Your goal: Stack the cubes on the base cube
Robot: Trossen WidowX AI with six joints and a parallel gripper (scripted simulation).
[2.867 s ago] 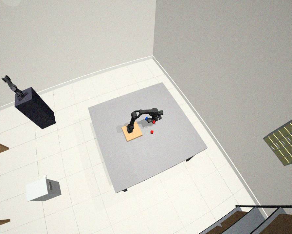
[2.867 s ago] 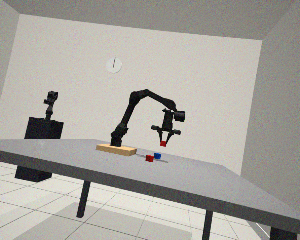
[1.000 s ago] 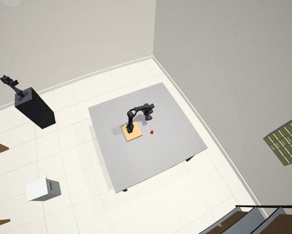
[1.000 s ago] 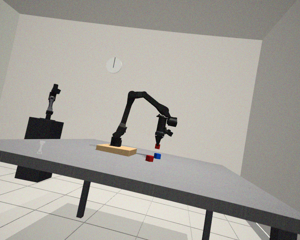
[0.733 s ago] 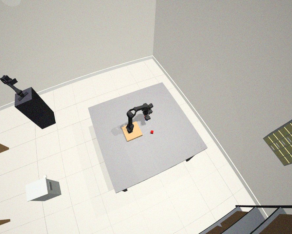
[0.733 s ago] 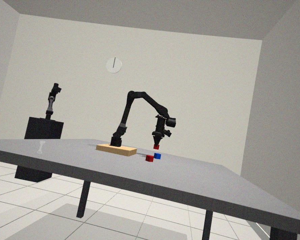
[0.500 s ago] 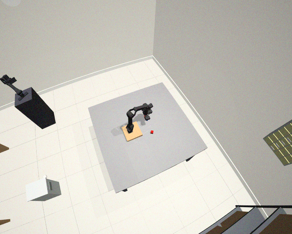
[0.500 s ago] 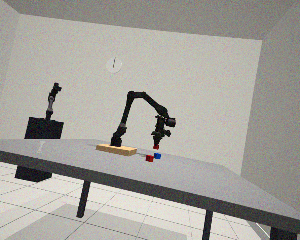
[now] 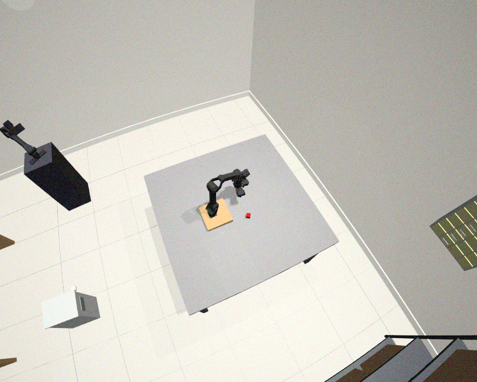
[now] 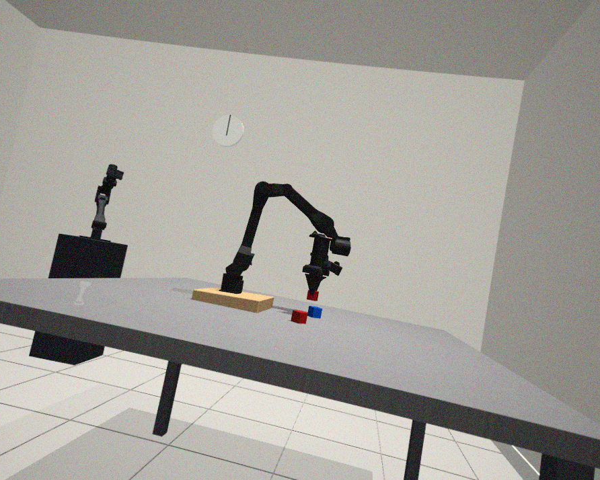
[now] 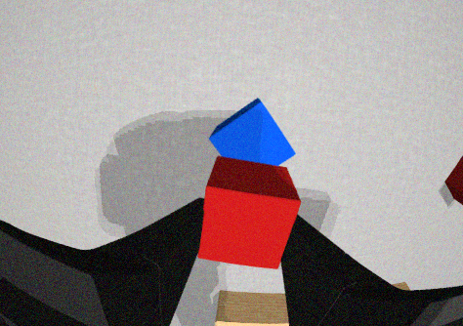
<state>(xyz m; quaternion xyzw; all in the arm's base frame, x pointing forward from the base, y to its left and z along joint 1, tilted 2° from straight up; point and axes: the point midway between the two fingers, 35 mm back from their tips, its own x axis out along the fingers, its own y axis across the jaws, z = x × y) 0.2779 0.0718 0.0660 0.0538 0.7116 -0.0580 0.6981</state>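
The blue cube is 60 mm below my gripper tip and 20 mm ahead of it.
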